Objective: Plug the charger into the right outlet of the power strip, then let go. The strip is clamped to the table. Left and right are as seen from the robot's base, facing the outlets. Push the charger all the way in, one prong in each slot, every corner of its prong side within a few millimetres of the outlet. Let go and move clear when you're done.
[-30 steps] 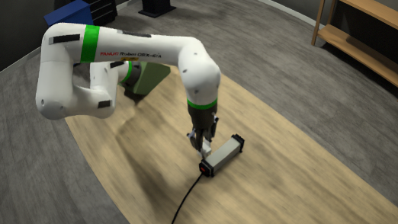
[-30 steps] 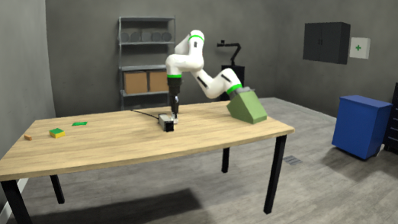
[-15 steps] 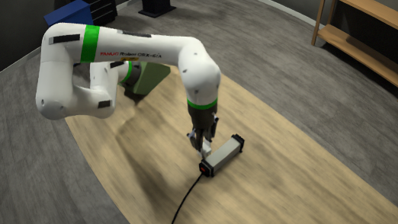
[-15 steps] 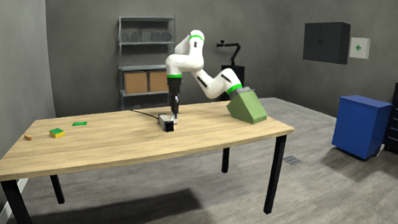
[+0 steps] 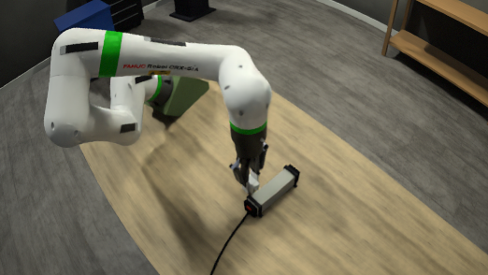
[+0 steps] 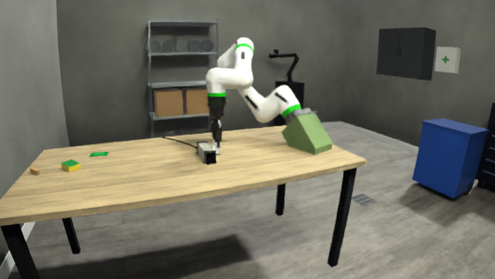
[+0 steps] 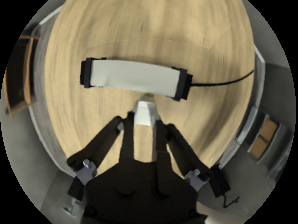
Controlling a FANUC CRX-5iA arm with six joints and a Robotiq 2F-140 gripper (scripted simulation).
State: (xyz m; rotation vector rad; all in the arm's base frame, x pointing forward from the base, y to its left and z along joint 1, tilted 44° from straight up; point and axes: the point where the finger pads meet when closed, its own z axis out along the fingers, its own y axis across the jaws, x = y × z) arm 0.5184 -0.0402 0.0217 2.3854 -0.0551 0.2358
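My hand is 1 cm short of the white charger and 1 cm above it. From my hand the other things lie so: power strip 9 cm ahead, 2 cm to the left, 1 cm below; then yellow-green sponge 76 cm ahead, 12 cm to the right, 3 cm below; then flat green piece 61 cm ahead, 28 cm to the right, 4 cm below.
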